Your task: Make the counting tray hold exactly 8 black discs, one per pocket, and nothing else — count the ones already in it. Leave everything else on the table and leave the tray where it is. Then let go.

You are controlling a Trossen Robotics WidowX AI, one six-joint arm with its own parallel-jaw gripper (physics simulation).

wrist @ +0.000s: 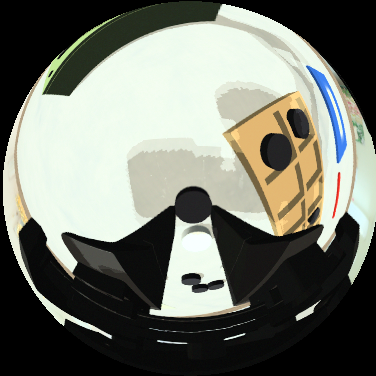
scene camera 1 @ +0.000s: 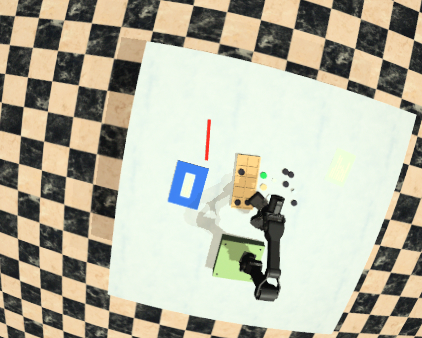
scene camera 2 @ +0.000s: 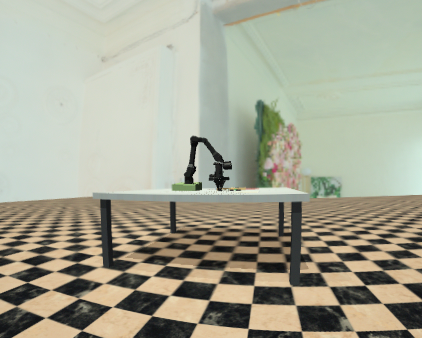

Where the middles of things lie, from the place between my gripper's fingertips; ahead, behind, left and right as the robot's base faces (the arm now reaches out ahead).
I see my gripper 60 mm short of the tan counting tray (scene camera 1: 244, 187) and 120 mm to the right of it.
